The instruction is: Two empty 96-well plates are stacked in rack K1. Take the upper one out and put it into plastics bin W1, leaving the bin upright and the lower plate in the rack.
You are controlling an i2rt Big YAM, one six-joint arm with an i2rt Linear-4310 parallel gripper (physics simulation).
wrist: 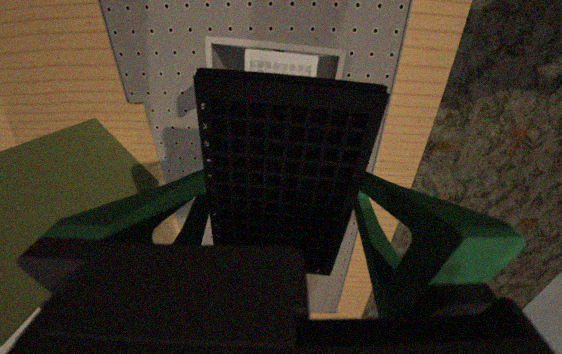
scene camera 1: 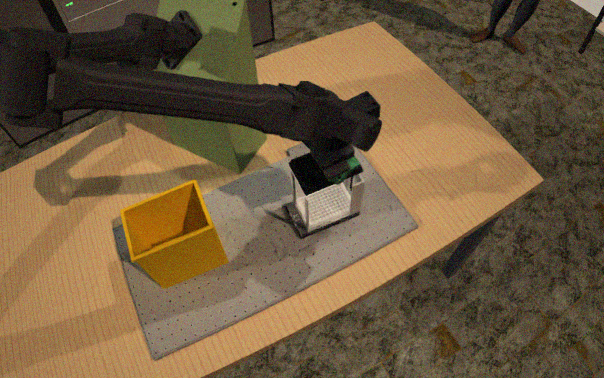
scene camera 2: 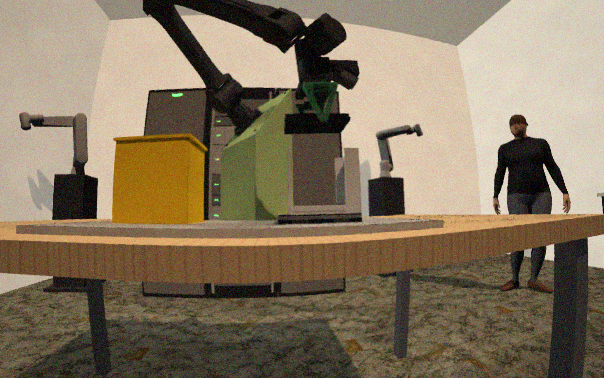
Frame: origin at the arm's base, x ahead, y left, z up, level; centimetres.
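Seen in the pictures: gripper, fingertip midpoint: [wrist: 281, 177] [scene camera 1: 328, 167] [scene camera 2: 318, 127]; arm's base at its link origin: [scene camera 1: 178, 40] [scene camera 2: 249, 123].
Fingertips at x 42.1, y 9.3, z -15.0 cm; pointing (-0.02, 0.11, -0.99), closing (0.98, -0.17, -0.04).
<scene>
Offsets run from my fingertips to a thing's top centre.
My gripper [scene camera 1: 344, 171] [scene camera 2: 323, 118] [wrist: 281, 177] is shut on the black 96-well plate {dx -0.2, dy -0.7, dz +1.8 cm} [scene camera 1: 309, 175] [scene camera 2: 315, 124] [wrist: 285, 150], with a green finger at each long side. The plate is about level and hangs above rack K1 {dx -1.4, dy -0.3, dz -5.1 cm} [scene camera 1: 357, 198] [scene camera 2: 352, 180] [wrist: 275, 45], with a gap below it in scene camera 2. The lower plate {dx -1.2, dy +0.7, dz -16.0 cm} [scene camera 1: 327, 204] [wrist: 282, 64], white, sits low in the rack, partly hidden by the rack walls and the held plate. Yellow bin W1 {dx -12.6, dy -33.0, dz -1.4 cm} [scene camera 1: 185, 260] [scene camera 2: 150, 180] stands upright to the rack's left in scene camera 1, its mouth upward.
Rack and bin stand on a grey perforated board [scene camera 1: 220, 310] [scene camera 2: 240, 230] [wrist: 165, 15] on the wooden table [scene camera 1: 400, 100] [scene camera 2: 240, 260] [wrist: 450, 40]. A tall green block [scene camera 1: 215, 140] [scene camera 2: 245, 170] [wrist: 75, 190] stands behind, between bin and rack. A person [scene camera 2: 530, 165] stands far back.
</scene>
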